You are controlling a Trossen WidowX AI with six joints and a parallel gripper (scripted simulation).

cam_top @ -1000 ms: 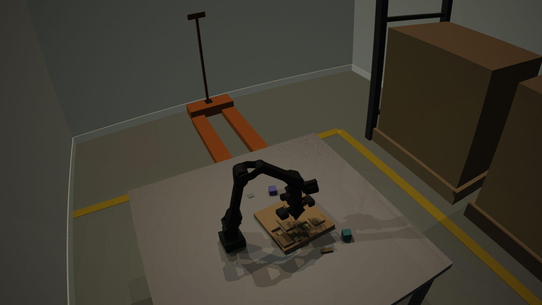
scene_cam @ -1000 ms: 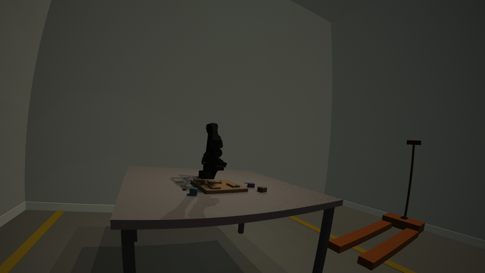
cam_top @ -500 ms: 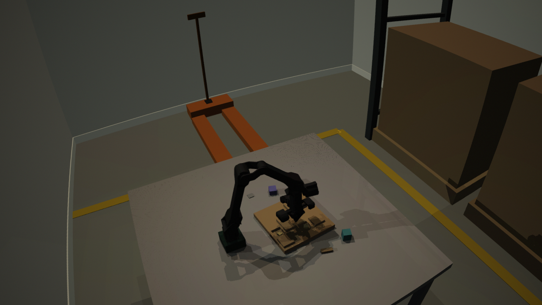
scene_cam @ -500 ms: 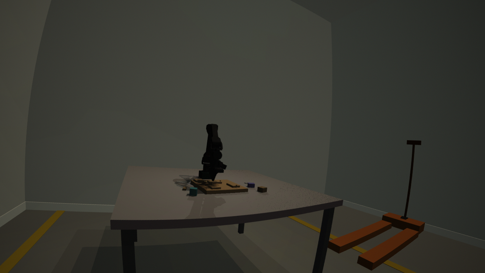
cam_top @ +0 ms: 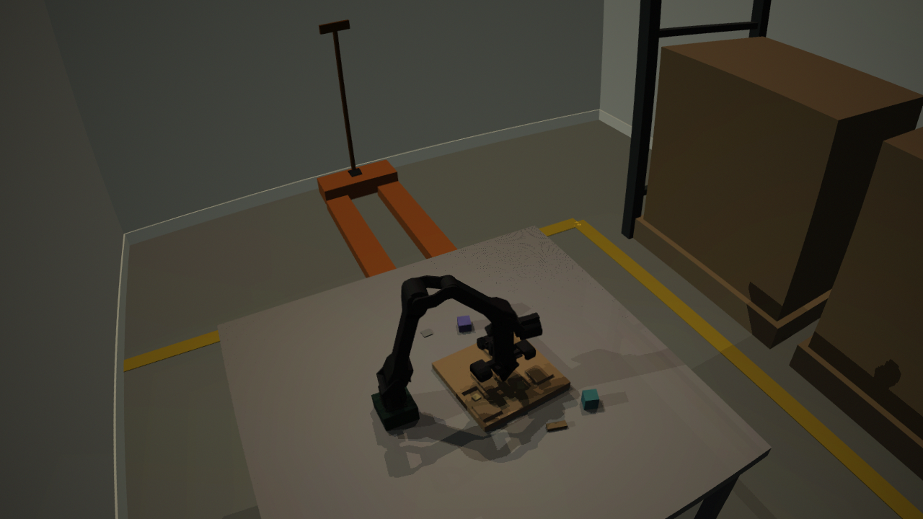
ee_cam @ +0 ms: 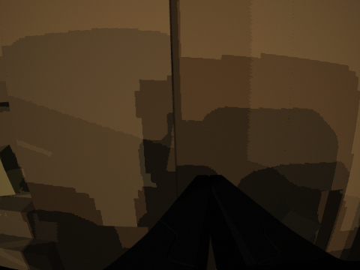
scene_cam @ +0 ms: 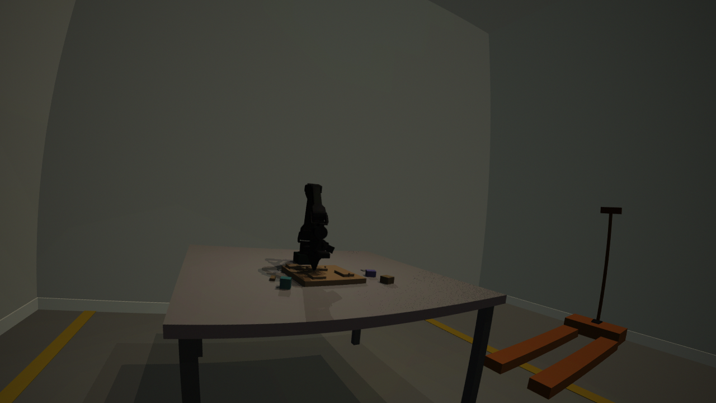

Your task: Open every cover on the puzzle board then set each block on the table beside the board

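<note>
Now: gripper tip 3 cm to the right of the wooden puzzle board and 1 cm above it. From my gripper tip the other things lie so: purple block (29 cm to the left, 2 cm below); teal block (19 cm ahead, 17 cm to the right, 1 cm below); small flat brown piece (20 cm to the right, 7 cm ahead, 2 cm below).
</note>
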